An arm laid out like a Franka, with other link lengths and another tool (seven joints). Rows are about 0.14 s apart.
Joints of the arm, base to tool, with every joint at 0 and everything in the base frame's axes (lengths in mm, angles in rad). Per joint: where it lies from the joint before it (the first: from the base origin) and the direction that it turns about. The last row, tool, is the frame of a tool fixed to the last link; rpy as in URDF.
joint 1: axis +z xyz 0 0 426.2
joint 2: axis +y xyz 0 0 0
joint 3: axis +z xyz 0 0 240.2
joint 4: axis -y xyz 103.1 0 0
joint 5: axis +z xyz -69.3 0 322.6
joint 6: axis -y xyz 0 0 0
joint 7: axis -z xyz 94.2 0 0
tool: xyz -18 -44 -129.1 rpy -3.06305 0 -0.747
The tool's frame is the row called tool.
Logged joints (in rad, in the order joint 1, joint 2, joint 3, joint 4, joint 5, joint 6, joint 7), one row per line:
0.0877, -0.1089, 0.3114, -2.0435, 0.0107, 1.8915, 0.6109
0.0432, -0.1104, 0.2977, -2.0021, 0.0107, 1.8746, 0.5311
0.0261, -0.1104, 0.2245, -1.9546, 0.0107, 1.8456, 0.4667
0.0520, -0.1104, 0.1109, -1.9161, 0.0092, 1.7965, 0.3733
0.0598, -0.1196, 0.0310, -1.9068, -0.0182, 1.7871, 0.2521
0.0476, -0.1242, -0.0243, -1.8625, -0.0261, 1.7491, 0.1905
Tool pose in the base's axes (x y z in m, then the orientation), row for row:
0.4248, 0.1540, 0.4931, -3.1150, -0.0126, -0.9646
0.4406, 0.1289, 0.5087, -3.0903, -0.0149, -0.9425
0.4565, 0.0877, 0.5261, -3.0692, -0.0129, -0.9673
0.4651, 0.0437, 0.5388, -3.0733, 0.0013, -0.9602
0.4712, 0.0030, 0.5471, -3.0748, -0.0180, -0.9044
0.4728, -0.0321, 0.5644, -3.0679, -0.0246, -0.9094
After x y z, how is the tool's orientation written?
As angles about the fixed x, y, z axes (roll, pitch, yaw), in radians.
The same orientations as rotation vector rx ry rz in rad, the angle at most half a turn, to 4 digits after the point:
-2.7675, 1.4486, -0.0367
-2.7643, 1.4078, -0.0567
-2.7295, 1.4329, -0.0695
-2.7318, 1.4226, -0.0468
-2.7786, 1.3487, -0.0701
-2.7722, 1.3537, -0.0840

